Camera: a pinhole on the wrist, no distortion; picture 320 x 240 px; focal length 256.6 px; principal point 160.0 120.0 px. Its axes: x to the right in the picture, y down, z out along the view. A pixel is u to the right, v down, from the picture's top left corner.
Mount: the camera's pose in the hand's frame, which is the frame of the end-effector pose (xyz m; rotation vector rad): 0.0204 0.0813 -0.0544 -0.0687 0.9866 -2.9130
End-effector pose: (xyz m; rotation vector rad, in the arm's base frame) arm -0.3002 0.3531 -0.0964 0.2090 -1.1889 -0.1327
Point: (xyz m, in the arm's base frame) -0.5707 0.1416 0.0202
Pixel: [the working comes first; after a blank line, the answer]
In the camera's frame: -0.0029 -0.0171 0.4493

158 110
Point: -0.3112 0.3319 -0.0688
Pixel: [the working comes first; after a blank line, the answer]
In the camera's frame: 0.0039 0.0294 0.1187

168 184
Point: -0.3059 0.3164 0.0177
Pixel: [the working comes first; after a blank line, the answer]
In the camera's frame: -0.0792 0.0129 0.1428

18 143
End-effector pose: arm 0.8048 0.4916 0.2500 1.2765 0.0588 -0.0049
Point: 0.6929 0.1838 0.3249
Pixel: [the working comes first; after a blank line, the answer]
In the camera's frame: 0.1598 -0.1477 0.3435

279 10
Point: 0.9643 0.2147 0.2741
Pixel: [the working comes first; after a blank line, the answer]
In the camera's frame: -0.1121 -0.0910 0.3527

78 54
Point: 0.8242 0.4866 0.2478
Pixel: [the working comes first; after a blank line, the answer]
In the camera's frame: 0.0087 0.0305 0.0980

183 200
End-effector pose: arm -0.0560 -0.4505 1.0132 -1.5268 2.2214 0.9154
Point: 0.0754 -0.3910 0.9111
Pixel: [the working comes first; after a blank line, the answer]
In the camera's frame: 0.0777 0.0782 0.2537

239 199
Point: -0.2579 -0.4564 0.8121
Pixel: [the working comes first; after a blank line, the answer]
In the camera's frame: -0.1741 -0.1553 0.1688

outside the picture
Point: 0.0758 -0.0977 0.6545
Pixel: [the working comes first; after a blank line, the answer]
In the camera's frame: 0.1552 -0.1442 0.5641

231 54
